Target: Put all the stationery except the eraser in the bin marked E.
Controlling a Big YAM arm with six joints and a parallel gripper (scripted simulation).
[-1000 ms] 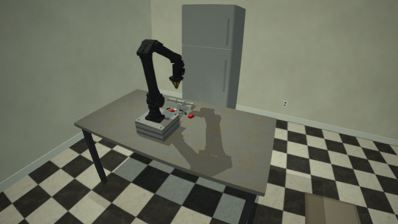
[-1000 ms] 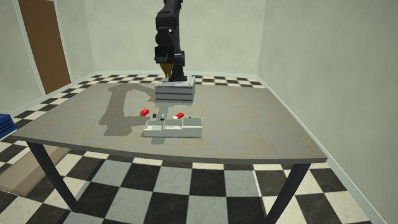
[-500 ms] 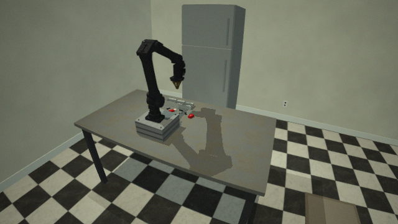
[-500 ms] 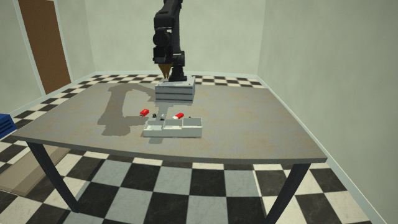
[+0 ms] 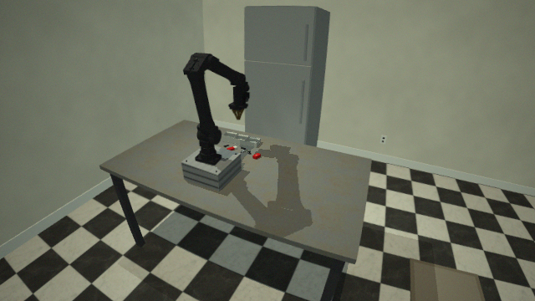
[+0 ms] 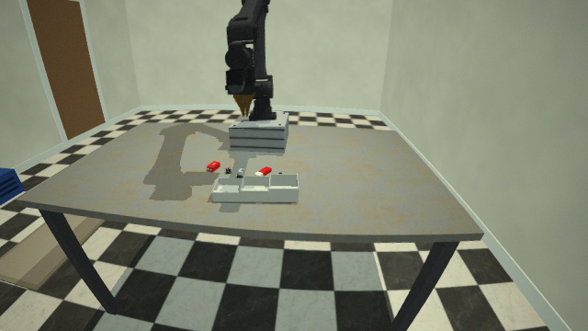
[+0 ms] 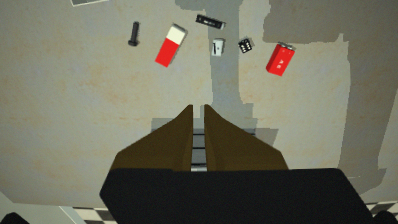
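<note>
Right now the joined bins is 12 cm ahead of my hand, 3 cm to the left of it and 20 cm below it. The rest, counted from my hand: black AAA battery: 2 cm ahead, 2 cm to the right, 21 cm below; then red item: 5 cm to the left, 21 cm below; then grey pencil sharpener: 2 cm behind, 3 cm to the right, 21 cm below.
</note>
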